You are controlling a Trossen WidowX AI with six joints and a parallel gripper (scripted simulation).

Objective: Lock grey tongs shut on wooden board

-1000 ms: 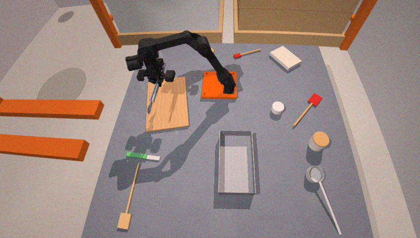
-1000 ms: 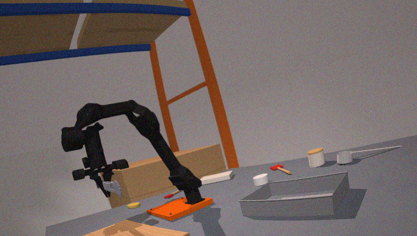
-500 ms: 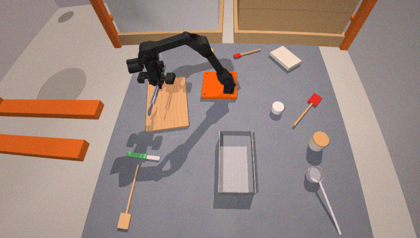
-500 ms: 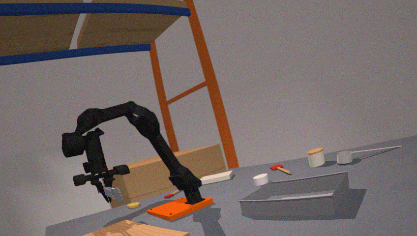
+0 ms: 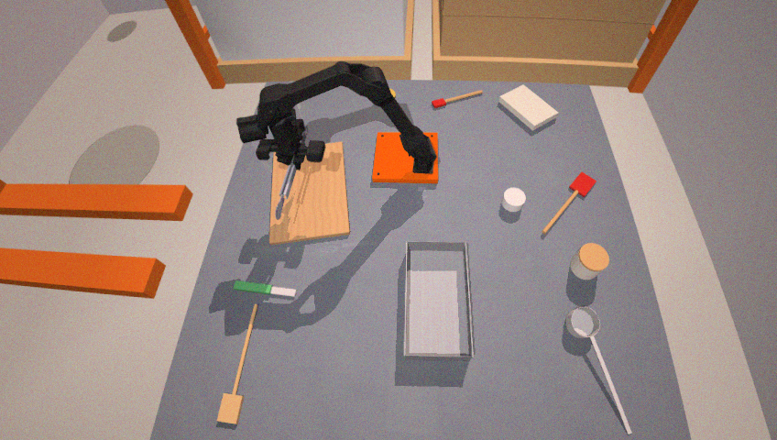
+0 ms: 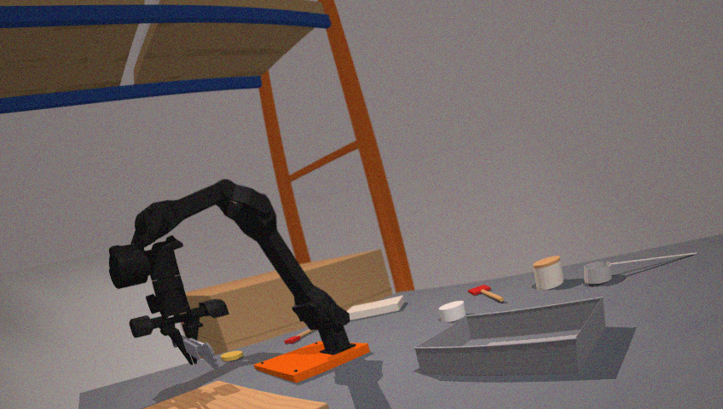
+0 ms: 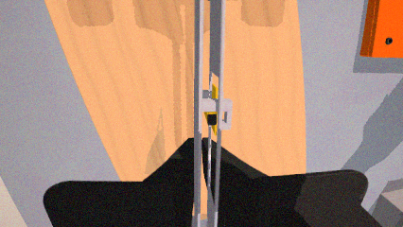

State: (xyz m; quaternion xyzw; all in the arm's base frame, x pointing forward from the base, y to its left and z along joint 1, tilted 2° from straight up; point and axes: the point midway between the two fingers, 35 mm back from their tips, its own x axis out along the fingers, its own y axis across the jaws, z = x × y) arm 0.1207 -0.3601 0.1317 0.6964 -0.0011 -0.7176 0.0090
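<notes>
My gripper tip is now 4 cm below the yellow part and 3 cm past it. From my gripper tip the other things lie so: roasting tin: 43 cm to the left, 32 cm ahead, 9 cm below; wooden board: 11 cm below; green-handled tool: 34 cm ahead, 11 cm below, 3 cm to the right.
</notes>
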